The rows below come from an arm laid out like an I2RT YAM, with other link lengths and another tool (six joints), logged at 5 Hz.
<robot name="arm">
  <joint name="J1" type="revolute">
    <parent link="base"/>
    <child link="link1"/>
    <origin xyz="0 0 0.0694"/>
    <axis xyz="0 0 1"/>
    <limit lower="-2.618" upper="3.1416"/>
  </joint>
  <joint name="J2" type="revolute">
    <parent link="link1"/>
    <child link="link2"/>
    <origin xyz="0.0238 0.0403 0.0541"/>
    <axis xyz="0 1 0"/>
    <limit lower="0" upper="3.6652"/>
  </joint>
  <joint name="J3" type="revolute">
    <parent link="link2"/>
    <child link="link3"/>
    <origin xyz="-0.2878 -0.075 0"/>
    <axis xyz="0 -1 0"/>
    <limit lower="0" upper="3.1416"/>
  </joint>
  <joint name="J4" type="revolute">
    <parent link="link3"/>
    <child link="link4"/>
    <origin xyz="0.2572 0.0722 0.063"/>
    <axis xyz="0 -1 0"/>
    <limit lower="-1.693" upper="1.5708"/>
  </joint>
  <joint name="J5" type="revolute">
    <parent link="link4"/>
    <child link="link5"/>
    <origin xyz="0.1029 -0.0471 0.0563"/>
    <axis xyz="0 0 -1"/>
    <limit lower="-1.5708" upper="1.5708"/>
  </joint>
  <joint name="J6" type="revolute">
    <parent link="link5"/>
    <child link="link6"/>
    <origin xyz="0.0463 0 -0.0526"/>
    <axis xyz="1 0 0"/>
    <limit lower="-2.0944" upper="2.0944"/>
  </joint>
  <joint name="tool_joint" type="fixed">
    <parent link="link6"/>
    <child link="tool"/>
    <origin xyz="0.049 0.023 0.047" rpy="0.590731 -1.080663 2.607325"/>
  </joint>
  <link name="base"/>
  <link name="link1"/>
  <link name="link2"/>
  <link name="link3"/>
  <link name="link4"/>
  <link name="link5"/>
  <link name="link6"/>
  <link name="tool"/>
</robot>
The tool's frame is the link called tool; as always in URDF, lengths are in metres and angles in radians.
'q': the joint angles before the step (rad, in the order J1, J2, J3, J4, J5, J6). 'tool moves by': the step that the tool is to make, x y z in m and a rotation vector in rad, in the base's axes. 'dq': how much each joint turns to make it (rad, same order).
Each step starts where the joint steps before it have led.
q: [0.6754, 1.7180, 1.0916, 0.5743, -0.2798, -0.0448]
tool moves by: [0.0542, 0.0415, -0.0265, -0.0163, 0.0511, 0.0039]
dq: [-0.0022, 0.2410, 0.2403, -0.0440, -0.0075, 0.0194]
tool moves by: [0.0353, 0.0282, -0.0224, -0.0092, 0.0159, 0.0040]
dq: [-0.0004, 0.1703, 0.1832, -0.0305, -0.0047, 0.0023]
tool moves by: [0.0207, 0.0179, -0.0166, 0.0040, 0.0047, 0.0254]
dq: [-0.0017, 0.1175, 0.1287, -0.0115, -0.0276, 0.0031]
